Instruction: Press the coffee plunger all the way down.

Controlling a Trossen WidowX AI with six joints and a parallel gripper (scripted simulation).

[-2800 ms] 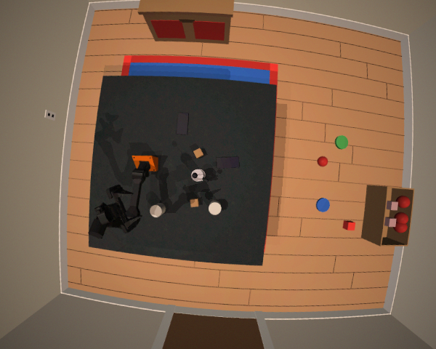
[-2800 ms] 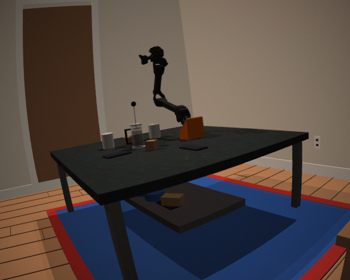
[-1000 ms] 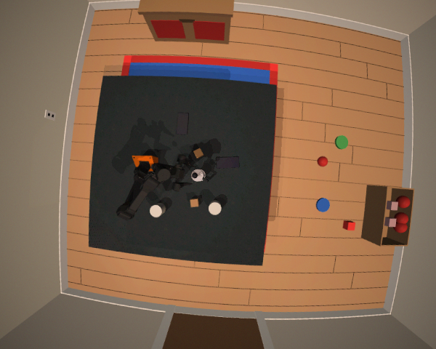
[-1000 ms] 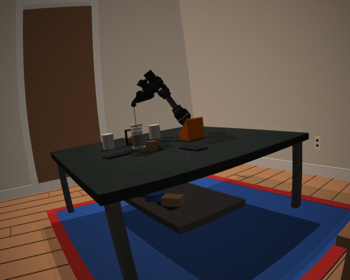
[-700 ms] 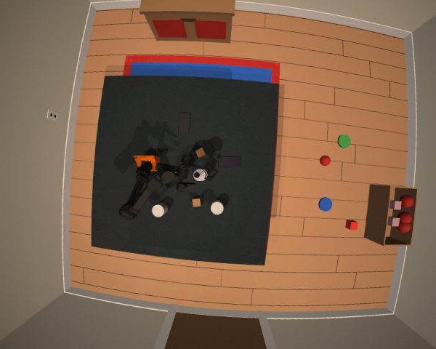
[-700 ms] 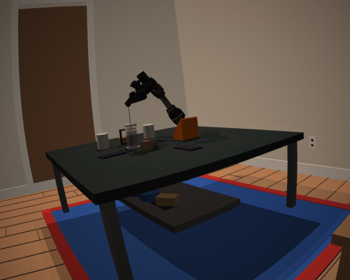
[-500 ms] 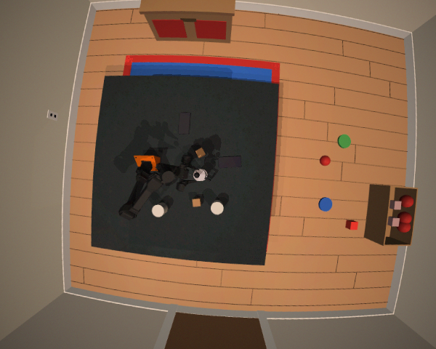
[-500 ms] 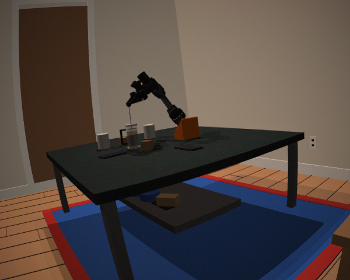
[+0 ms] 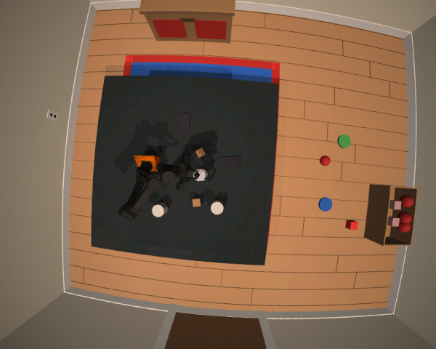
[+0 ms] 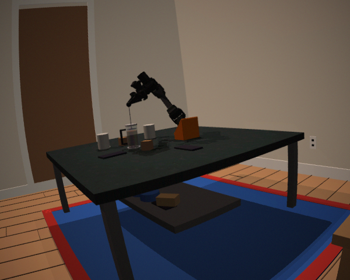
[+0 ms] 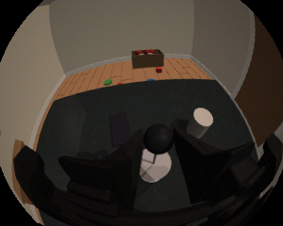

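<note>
The glass coffee press lies 1 cm ahead of my gripper tip, 1 cm to the right of it and 13 cm below it. Also, from my gripper tip: brown box (3 cm behind, 29 cm to the left, 53 cm below).
</note>
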